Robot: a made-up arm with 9 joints. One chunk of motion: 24 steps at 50 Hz.
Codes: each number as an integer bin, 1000 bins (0 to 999) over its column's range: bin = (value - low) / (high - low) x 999, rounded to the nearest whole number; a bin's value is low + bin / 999 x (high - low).
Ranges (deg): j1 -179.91..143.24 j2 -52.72..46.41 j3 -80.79..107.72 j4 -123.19..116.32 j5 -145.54..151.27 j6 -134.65..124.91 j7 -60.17..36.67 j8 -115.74..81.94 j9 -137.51..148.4
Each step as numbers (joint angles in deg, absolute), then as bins.
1 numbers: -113.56 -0.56 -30.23 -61.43 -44.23 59.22 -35.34 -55.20 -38.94
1 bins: 205 526 268 258 341 746 256 306 344
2 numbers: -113.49 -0.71 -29.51 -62.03 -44.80 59.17 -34.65 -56.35 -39.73
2 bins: 205 524 272 255 339 746 263 300 342
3 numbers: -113.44 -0.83 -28.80 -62.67 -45.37 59.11 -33.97 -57.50 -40.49
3 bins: 205 523 276 252 337 746 270 294 339
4 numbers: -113.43 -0.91 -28.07 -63.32 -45.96 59.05 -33.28 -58.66 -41.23
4 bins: 206 522 279 250 335 746 277 288 336
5 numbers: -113.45 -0.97 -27.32 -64.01 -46.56 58.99 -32.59 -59.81 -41.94
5 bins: 205 522 283 247 333 745 285 283 334
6 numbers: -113.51 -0.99 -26.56 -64.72 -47.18 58.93 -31.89 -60.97 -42.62
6 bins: 205 521 287 244 331 745 292 277 332
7 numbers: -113.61 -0.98 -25.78 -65.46 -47.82 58.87 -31.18 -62.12 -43.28
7 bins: 205 521 292 241 329 745 299 271 329
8 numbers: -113.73 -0.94 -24.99 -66.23 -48.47 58.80 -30.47 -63.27 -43.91
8 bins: 205 522 296 238 327 745 306 265 327
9 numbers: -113.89 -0.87 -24.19 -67.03 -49.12 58.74 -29.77 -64.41 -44.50
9 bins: 204 523 300 234 325 744 314 259 325
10 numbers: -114.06 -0.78 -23.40 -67.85 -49.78 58.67 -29.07 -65.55 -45.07
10 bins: 204 523 304 231 322 744 321 254 323
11 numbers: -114.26 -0.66 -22.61 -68.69 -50.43 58.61 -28.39 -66.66 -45.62
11 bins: 203 525 308 227 320 744 328 248 321
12 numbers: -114.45 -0.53 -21.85 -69.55 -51.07 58.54 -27.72 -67.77 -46.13
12 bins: 202 526 312 224 318 744 335 242 319
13 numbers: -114.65 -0.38 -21.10 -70.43 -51.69 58.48 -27.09 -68.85 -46.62
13 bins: 202 527 316 220 316 743 341 237 318
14 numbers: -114.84 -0.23 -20.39 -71.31 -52.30 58.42 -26.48 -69.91 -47.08
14 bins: 201 529 320 216 314 743 348 232 316
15 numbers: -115.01 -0.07 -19.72 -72.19 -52.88 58.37 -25.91 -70.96 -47.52
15 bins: 201 531 324 213 312 743 353 226 314
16 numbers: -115.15 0.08 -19.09 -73.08 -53.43 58.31 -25.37 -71.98 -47.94
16 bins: 200 532 327 209 310 743 359 221 313
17 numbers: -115.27 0.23 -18.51 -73.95 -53.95 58.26 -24.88 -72.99 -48.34
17 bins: 200 534 330 205 308 742 364 216 312
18 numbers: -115.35 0.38 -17.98 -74.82 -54.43 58.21 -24.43 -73.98 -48.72
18 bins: 200 535 333 202 307 742 369 211 310
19 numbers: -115.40 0.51 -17.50 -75.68 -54.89 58.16 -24.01 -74.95 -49.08
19 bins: 199 536 335 198 305 742 373 206 309
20 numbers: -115.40 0.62 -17.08 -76.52 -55.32 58.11 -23.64 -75.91 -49.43
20 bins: 199 538 338 195 304 742 377 201 308
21 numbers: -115.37 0.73 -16.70 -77.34 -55.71 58.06 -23.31 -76.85 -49.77
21 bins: 200 539 340 191 302 742 380 197 307
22 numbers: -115.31 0.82 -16.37 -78.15 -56.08 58.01 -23.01 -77.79 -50.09
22 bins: 200 540 341 188 301 742 383 192 305
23 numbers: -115.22 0.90 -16.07 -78.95 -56.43 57.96 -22.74 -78.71 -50.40
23 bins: 200 540 343 185 300 741 386 187 304
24 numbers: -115.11 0.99 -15.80 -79.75 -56.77 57.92 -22.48 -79.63 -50.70
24 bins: 200 541 344 181 299 741 389 182 303
